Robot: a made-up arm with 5 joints.
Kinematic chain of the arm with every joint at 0, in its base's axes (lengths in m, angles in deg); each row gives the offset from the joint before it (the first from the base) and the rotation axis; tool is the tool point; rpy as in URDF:
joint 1: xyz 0.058 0 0.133 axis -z
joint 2: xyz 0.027 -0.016 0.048 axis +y
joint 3: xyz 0.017 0 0.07 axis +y
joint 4: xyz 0.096 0 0.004 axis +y
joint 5: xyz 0.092 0.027 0 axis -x
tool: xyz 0 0 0 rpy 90 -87.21 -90
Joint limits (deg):
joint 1: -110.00..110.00
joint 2: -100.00..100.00
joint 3: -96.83..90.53
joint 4: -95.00..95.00
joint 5: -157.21..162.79
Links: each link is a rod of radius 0.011 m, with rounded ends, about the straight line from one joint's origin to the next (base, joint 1, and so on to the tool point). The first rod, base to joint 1, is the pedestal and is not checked.
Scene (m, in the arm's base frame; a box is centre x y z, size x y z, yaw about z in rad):
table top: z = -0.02
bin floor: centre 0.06 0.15 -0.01 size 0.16 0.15 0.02 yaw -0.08
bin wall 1: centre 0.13 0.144 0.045 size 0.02 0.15 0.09 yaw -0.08
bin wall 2: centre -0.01 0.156 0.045 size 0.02 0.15 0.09 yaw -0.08
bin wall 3: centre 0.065 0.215 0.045 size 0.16 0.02 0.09 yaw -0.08
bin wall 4: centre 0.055 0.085 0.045 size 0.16 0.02 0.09 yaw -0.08
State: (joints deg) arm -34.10 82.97 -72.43 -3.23 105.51
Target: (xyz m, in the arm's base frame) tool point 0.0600 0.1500 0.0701
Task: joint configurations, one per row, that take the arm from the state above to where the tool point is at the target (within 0.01 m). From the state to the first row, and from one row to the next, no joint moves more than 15 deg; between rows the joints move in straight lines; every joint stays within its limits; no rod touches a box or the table.
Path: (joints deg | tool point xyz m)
1: -41.84 74.65 -68.94 9.31 105.87 | 0.2621 0.1975 0.1537
2: -49.57 66.33 -65.45 21.85 106.23 | 0.2305 0.2194 0.1605
3: -57.31 58.01 -61.96 34.39 106.59 | 0.1947 0.2333 0.1677
4: -65.05 49.69 -58.47 46.93 106.95 | 0.1569 0.2386 0.1751
5: -72.79 41.38 -54.98 59.47 107.31 | 0.1192 0.2349 0.1827
6: -76.87 35.89 -42.83 71.32 106.71 | 0.0964 0.2132 0.1604
7: -80.95 30.41 -30.69 83.16 106.11 | 0.0762 0.1839 0.1459
8: -85.03 24.92 -18.54 95.00 105.51 | 0.0600 0.1500 0.1404
9: -85.03 36.16 -21.58 89.44 105.51 | 0.0604 0.1540 0.1179
10: -85.03 47.40 -24.63 83.88 105.51 | 0.0604 0.1541 0.0943
11: -85.03 58.64 -27.67 78.31 105.51 | 0.0600 0.1500 0.0701

